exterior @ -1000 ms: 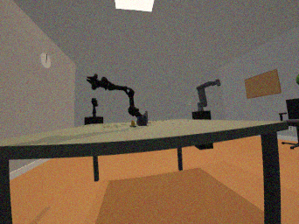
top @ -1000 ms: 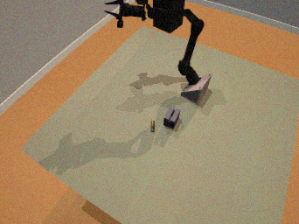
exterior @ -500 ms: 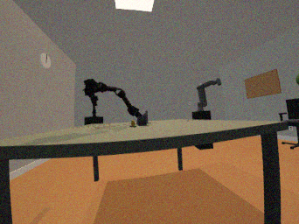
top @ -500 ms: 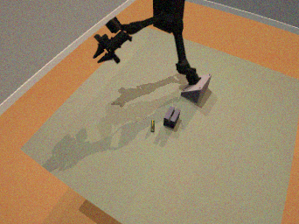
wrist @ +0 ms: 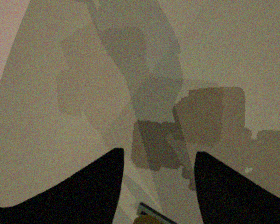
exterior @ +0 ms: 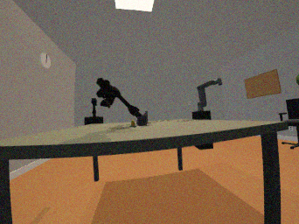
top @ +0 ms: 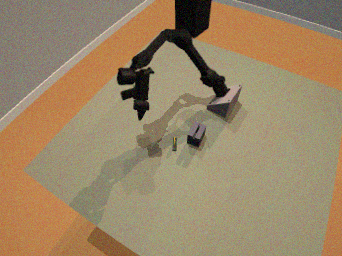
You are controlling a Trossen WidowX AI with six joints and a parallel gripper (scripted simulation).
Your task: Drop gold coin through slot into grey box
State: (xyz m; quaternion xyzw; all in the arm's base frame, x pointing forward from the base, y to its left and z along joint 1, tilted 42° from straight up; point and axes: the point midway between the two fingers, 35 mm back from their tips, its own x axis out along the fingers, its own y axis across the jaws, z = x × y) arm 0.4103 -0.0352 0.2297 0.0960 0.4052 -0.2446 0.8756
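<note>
My gripper tip is now 60 mm past the gold coin, 150 mm to the right of it and 130 mm above it.
</note>
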